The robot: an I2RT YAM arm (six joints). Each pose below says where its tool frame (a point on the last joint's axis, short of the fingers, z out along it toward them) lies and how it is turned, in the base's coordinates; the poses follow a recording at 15 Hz.
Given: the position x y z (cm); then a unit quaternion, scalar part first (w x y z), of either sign.
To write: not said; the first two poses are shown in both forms.
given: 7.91, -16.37, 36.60, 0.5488, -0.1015, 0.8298, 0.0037
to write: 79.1, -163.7, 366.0, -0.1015, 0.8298, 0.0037, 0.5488
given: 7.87, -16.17, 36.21, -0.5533, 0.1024, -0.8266, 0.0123
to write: 78.7, -161.7, 362.1, -0.1024, 0.8266, -0.0123, 0.5533
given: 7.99, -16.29, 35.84, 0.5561, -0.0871, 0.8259, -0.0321
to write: 79.9, -162.9, 358.4, -0.0871, 0.8259, -0.0321, 0.5561
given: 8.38, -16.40, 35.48, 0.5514, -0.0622, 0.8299, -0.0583
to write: 83.8, -164.0, 354.8, -0.0622, 0.8299, -0.0583, 0.5514
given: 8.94, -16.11, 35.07, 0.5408, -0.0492, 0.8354, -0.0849
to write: 89.4, -161.1, 350.7, -0.0492, 0.8354, -0.0849, 0.5408
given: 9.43, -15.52, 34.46, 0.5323, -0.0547, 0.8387, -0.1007
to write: 94.3, -155.2, 344.6, -0.0547, 0.8387, -0.1007, 0.5323
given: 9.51, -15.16, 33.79, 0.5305, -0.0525, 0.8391, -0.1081
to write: 95.1, -151.6, 337.9, -0.0525, 0.8391, -0.1081, 0.5305
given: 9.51, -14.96, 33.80, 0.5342, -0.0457, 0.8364, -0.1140
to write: 95.1, -149.6, 338.0, -0.0457, 0.8364, -0.1140, 0.5342
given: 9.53, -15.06, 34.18, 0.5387, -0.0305, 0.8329, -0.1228
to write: 95.3, -150.6, 341.8, -0.0305, 0.8329, -0.1228, 0.5387
